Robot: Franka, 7 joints.
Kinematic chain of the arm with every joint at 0, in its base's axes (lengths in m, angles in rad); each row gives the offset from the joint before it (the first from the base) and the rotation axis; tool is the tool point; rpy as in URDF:
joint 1: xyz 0 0 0.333 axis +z
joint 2: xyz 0 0 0 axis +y
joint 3: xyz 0 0 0.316 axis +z
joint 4: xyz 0.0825 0 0 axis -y
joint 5: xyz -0.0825 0 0.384 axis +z
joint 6: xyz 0 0 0 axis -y
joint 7: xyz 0.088 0 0 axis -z
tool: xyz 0 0 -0.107 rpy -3.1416 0 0
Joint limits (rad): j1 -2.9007..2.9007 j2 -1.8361..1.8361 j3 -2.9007..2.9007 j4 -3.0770..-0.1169 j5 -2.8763..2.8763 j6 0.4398..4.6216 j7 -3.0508..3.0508
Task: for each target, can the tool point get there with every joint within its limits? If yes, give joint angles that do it. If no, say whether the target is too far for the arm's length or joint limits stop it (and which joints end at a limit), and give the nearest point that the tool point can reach.
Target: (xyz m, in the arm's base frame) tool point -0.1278 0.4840 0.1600
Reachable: yes | joints -2.4276 -0.7969 -2.0934 -2.2664 -0.9619 2.3090 -0.3079
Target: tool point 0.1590 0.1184 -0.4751
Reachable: no: joint limits stop it (at a limit: joint 2) | nearest point 0.1716 0.1278 -0.3562 | short by 0.120 m
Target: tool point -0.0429 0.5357 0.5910
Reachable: yes | joints 0.5270 -0.2981 0.8950 -2.1718 -0.7460 3.3047 -2.0280
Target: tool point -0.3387 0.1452 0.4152
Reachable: yes | joints -1.4798 1.0201 -1.7937 -2.8005 1.2355 3.1726 -2.0318
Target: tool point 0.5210 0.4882 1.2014
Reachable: no: too far | nearest point 0.3976 0.3725 0.9957 | short by 0.266 m
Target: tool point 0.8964 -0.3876 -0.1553
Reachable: no: too far | nearest point 0.7043 -0.3045 -0.0507 | short by 0.234 m
